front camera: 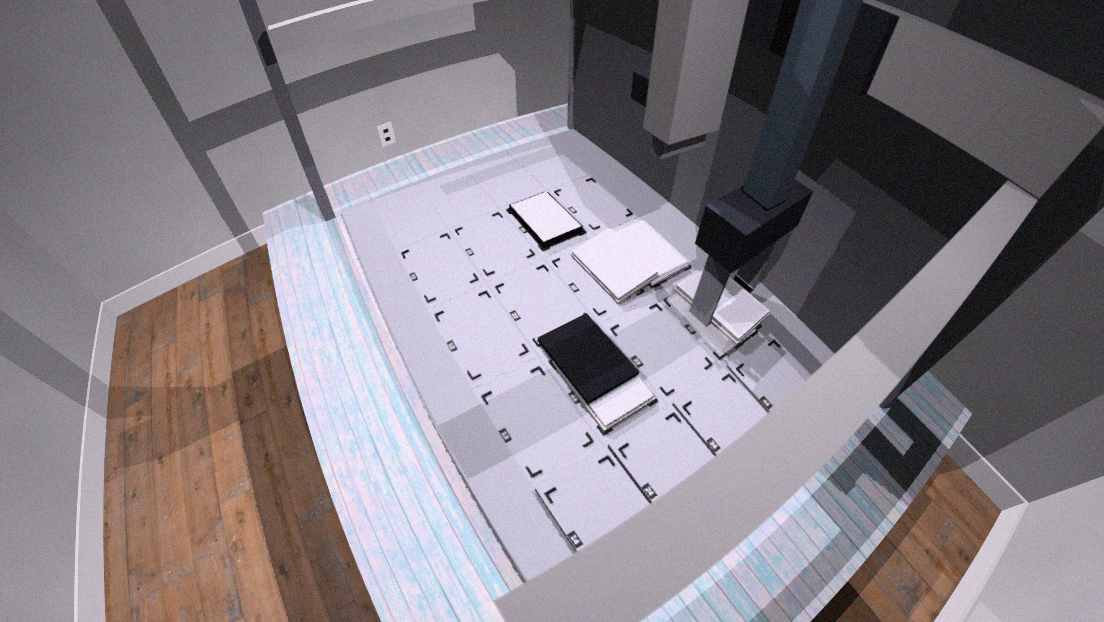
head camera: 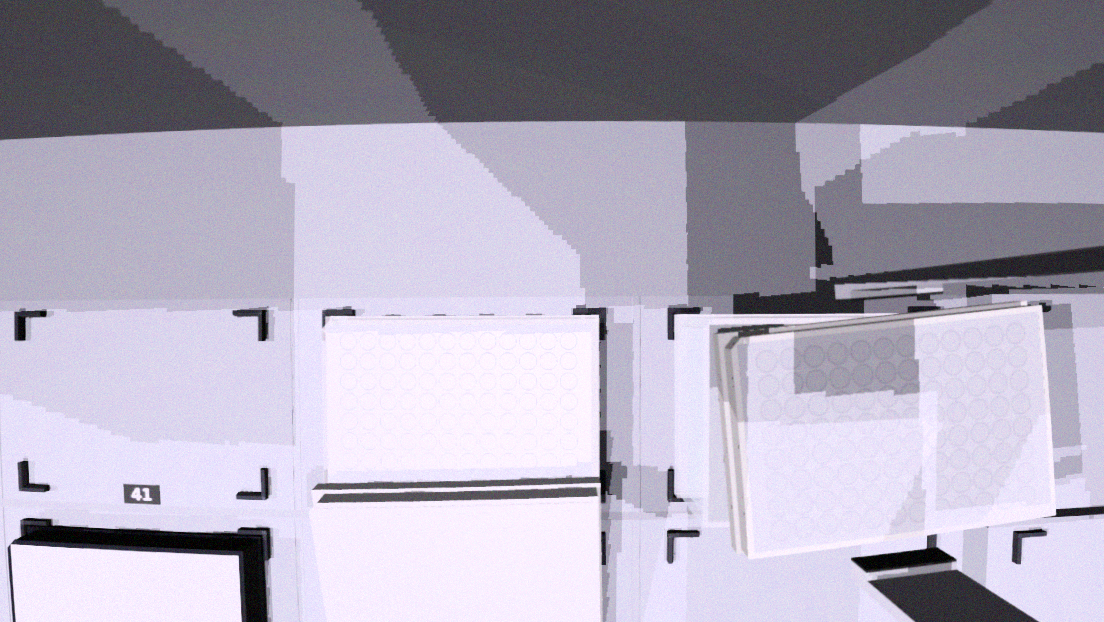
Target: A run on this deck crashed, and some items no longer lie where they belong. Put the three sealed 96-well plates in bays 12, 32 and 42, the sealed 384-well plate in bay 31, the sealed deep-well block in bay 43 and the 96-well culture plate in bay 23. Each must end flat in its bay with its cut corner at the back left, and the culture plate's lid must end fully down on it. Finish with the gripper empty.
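Frame: origin at the robot's base, x ahead, y left, z up, level; millimetres.
Seen in the pictures: gripper, between the fingertips: [front camera: 722, 300] [head camera: 888, 426]; robot's base, origin of its link: [front camera: 403, 253].
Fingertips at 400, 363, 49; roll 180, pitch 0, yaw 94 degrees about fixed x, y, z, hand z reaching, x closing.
Pixels of each thing's top centre, then the offset from my fingertips to it, as dx, dy, dz. "spot": a spot on its surface instead. Level surfaces: height alone.
- white 96-well plate, centre of its top: [head camera: 901, 431] [front camera: 724, 297] +0, +0, +7
- white 96-well item, centre of its top: [head camera: 458, 411] [front camera: 648, 247] -173, +1, -35
- white plate, centre of its top: [head camera: 455, 591] [front camera: 614, 257] -172, -74, -21
- white-topped black plate, centre of its top: [front camera: 545, 214] -337, -106, -35
- black slab, centre of its top: [front camera: 587, 352] -48, -213, -27
- pale deck, height of its surface: dz -49
- Bay 41's label, a spot on its surface: [head camera: 141, 494] spot: -337, -45, -49
My gripper [front camera: 726, 301] is open, its jaws down on either side of the upper plate of the bay 43 stack; in the head view one jaw stands in front of it with a small gap. This white 96-well plate [front camera: 747, 312] [head camera: 888, 455] lies turned and shifted right on another white item [head camera: 689, 401]. A white 96-well item [front camera: 656, 239] [head camera: 463, 394] lies in bay 42; another white plate [front camera: 615, 262] [head camera: 459, 564] leans on its front edge, reaching over bay 32. A white-topped black plate [front camera: 546, 216] [head camera: 127, 583] is in bay 31. A black slab [front camera: 588, 356] lies shifted over a white item [front camera: 625, 403] around bay 23.
Black corner brackets mark the bays on the pale deck [front camera: 386, 224]. Bay 41's label [head camera: 141, 494] shows at the back left. The parked pipetting stage [front camera: 691, 84] hangs behind the deck. A pale frame beam [front camera: 695, 494] crosses the front view's lower right.
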